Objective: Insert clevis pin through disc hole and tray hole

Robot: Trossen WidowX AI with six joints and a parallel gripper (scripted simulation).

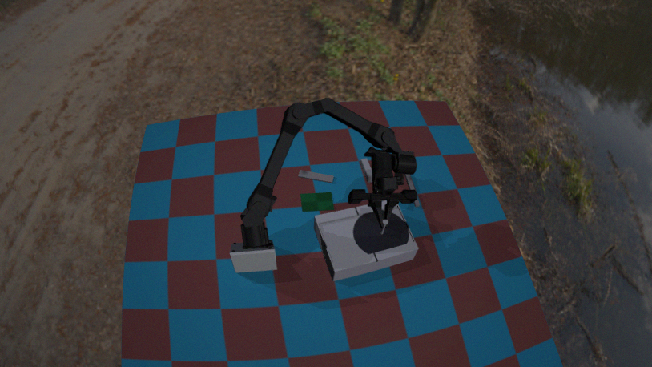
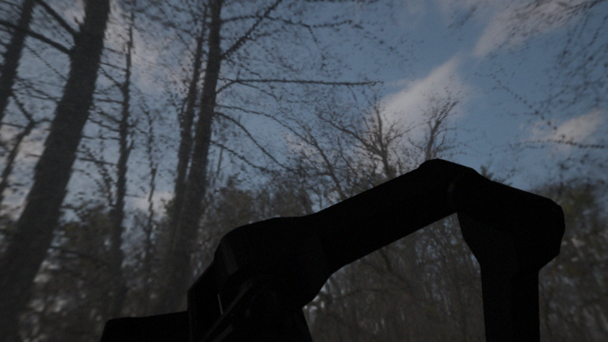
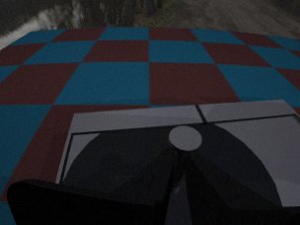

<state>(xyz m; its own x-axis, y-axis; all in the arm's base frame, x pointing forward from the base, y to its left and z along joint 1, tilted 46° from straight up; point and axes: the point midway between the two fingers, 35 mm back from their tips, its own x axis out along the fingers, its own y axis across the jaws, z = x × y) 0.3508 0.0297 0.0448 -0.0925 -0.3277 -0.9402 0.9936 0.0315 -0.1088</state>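
The steel clevis pin lies 1 cm to the left of my gripper tip and 1 cm below it. From my gripper tip the other things lie so: steel tray 5 cm below, 4 cm behind, 1 cm to the left; flat green piece 17 cm to the left, 16 cm behind, 9 cm below; dark round disc 3 cm below, 1 cm to the left.
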